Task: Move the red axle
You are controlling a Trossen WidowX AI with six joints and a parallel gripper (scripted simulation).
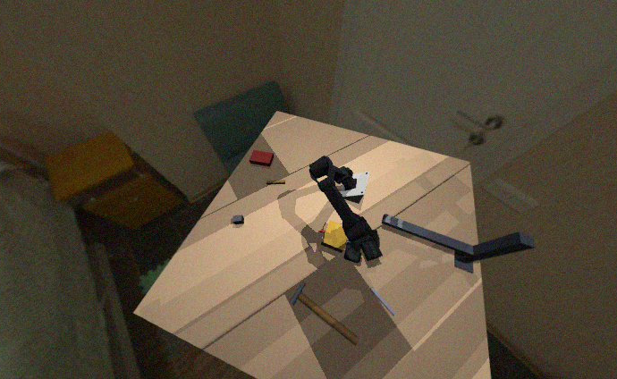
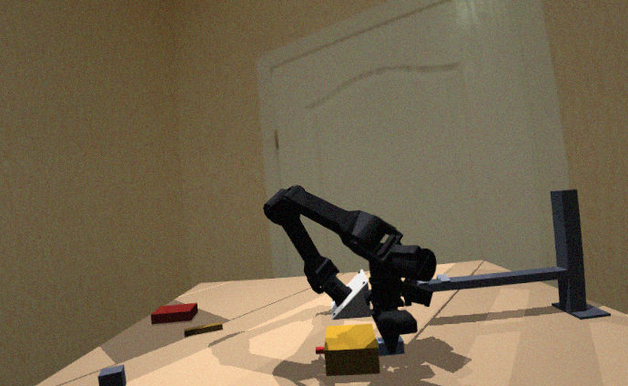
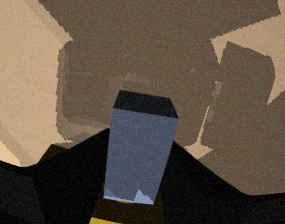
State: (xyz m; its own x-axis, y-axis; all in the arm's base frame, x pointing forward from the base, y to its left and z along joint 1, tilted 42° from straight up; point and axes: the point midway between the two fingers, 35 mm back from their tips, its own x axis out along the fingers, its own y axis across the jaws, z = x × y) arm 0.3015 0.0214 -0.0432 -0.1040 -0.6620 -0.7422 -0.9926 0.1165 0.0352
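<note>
My gripper tip is 1 cm past the yellow beam, 8 cm to the left of it and 1 cm below it. From my gripper tip the other things lie so: blue-grey block (2 cm to the right, 1 cm above); olive stick (23 cm behind, 44 cm to the right, 1 cm below); grey rod (20 cm ahead, 15 cm to the left, 1 cm below).
</note>
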